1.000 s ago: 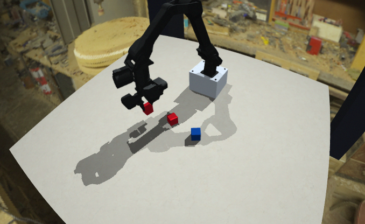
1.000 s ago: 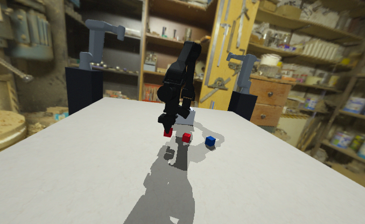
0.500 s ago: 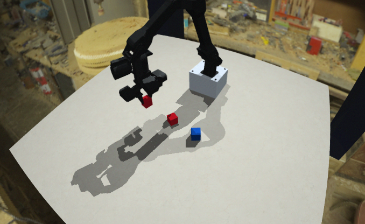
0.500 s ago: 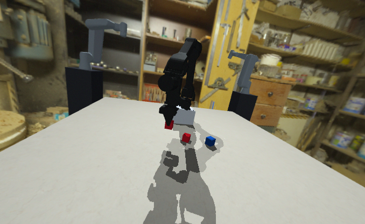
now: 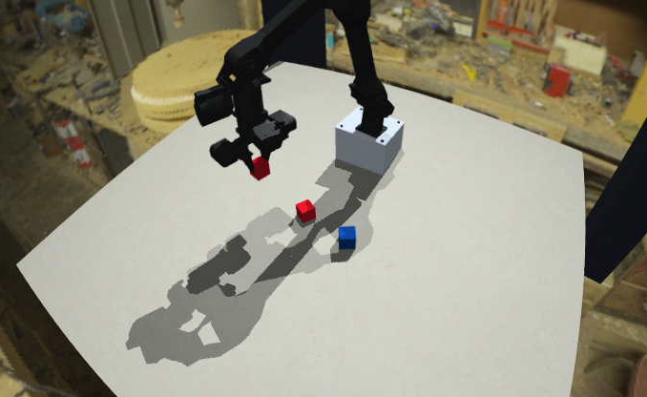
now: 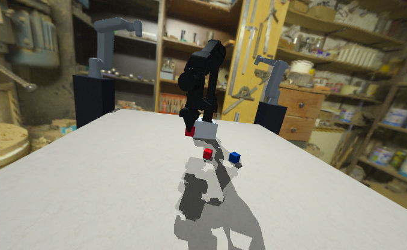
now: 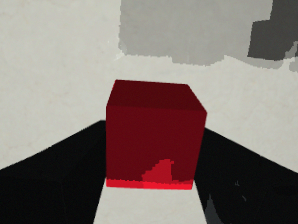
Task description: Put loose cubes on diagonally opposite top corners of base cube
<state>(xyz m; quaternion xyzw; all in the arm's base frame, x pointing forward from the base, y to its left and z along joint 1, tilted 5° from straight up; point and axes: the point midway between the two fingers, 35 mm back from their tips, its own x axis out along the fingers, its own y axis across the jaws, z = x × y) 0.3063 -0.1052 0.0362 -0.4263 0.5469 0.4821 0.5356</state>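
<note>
Right now the blue cube is 220 mm to the left of my gripper tip, 110 mm below it and 20 mm behind it.
</note>
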